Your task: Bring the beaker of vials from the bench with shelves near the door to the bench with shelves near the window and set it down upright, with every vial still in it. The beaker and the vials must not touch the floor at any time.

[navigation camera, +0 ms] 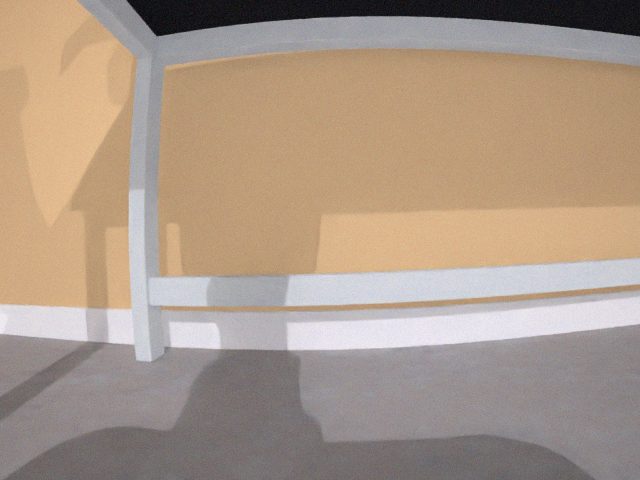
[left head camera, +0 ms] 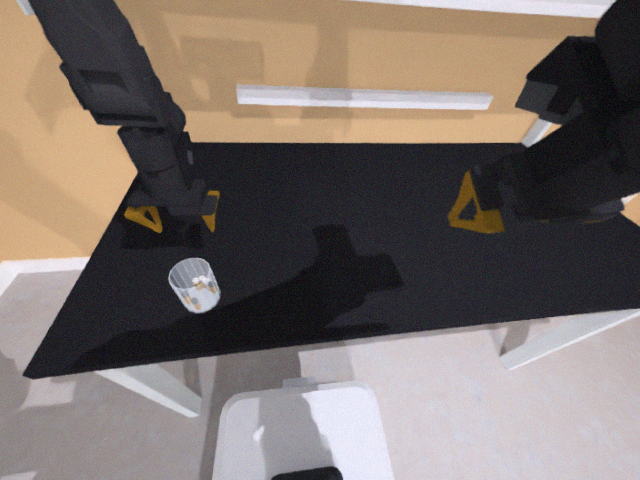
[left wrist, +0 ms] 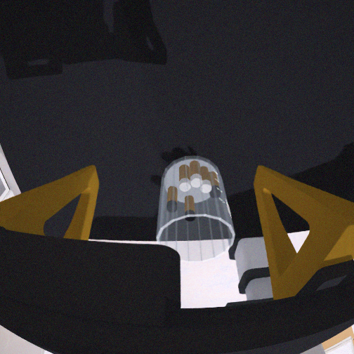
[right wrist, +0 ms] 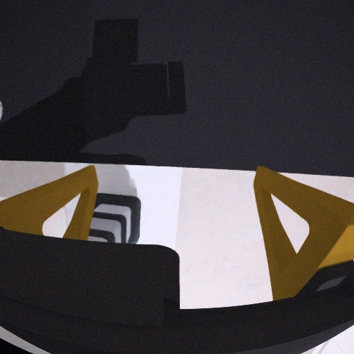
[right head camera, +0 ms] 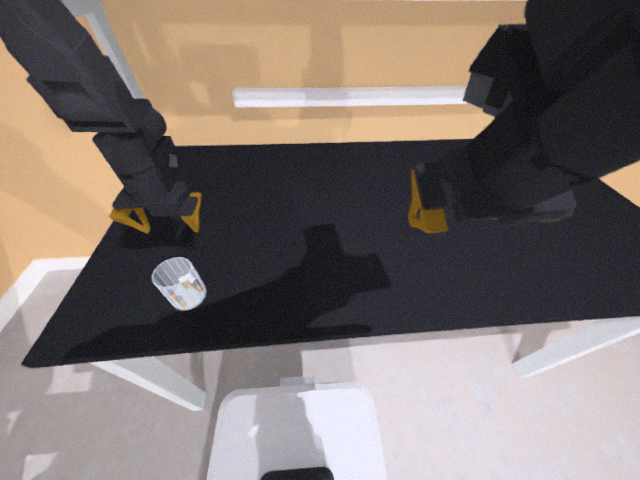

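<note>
A clear beaker (left head camera: pixel 195 285) (right head camera: pixel 179 284) (left wrist: pixel 195 210) stands upright near the left front of a black bench top (left head camera: pixel 289 180) (right head camera: pixel 279 180) and holds several vials with white or dark caps. My left gripper (left head camera: pixel 186 230) (right head camera: pixel 173 230) (left wrist: pixel 176 173) is open and empty. It is behind the beaker in the head camera views, and the beaker shows between its yellow fingers in the left wrist view, apart from both. My right gripper (right wrist: pixel 175 174) is open and empty over the right part of the bench. In the head camera views one of its fingers is mostly hidden.
A white rounded base part (left head camera: pixel 302 428) (right head camera: pixel 297 428) is in front of the bench. Pale bench legs (left head camera: pixel 155 387) (right head camera: pixel 155 382) (navigation camera: pixel 144 206) stand below the top. A pale crossbar (navigation camera: pixel 387 286) runs low near the tan wall (navigation camera: pixel 387 155). Arm shadows fall across the bench top.
</note>
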